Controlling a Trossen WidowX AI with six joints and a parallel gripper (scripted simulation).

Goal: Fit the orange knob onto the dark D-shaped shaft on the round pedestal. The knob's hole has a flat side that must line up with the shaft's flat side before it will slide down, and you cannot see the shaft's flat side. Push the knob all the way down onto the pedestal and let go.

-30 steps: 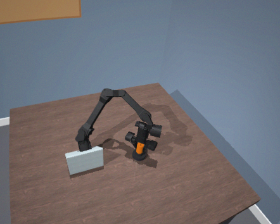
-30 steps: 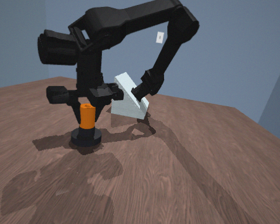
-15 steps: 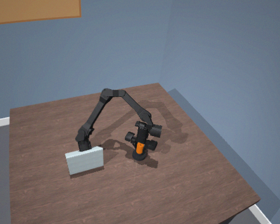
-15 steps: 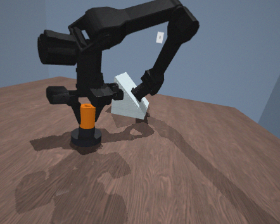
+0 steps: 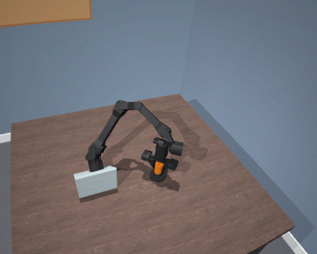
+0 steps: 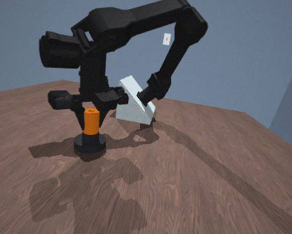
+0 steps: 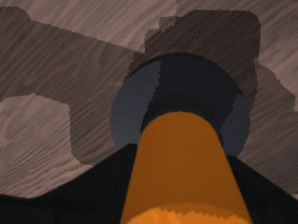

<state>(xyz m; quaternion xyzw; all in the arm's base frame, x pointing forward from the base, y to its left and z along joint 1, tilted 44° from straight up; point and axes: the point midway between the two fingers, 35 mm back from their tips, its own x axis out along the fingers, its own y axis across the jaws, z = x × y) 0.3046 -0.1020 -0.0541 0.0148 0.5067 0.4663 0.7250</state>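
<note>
Right now my gripper tip is 2 cm below the orange knob. Round my gripper tip: dark round pedestal (2 cm below).
</note>
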